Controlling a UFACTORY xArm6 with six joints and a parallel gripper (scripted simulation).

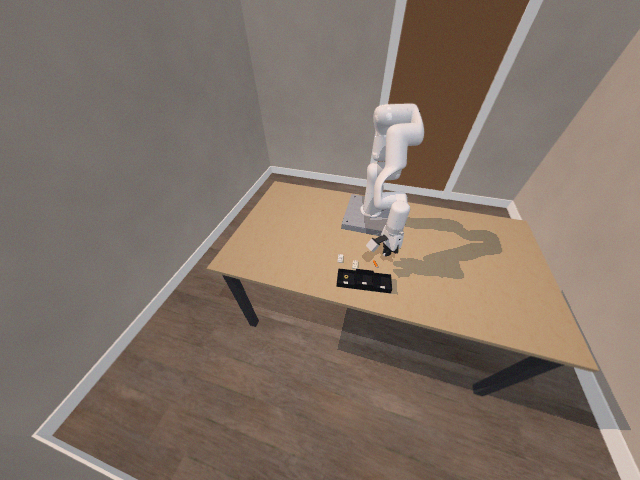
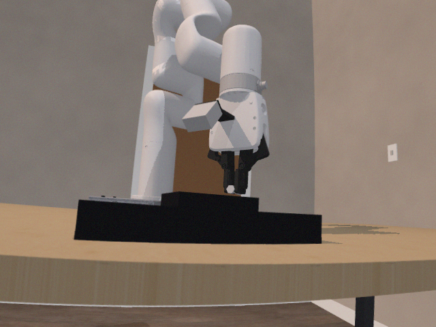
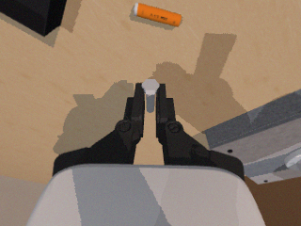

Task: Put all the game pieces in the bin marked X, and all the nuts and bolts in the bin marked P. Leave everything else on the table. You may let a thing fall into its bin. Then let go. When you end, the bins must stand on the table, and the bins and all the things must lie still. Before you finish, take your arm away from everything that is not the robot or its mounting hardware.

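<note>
My gripper is now 12 cm short of the yellow nut, 19 cm to the left of it and 7 cm above it. Also, from my hand: orange battery: 2 cm ahead, 5 cm to the right, 8 cm below; black bin: 14 cm ahead, 11 cm to the right, 6 cm below; grey bolt: 2 cm below.
</note>
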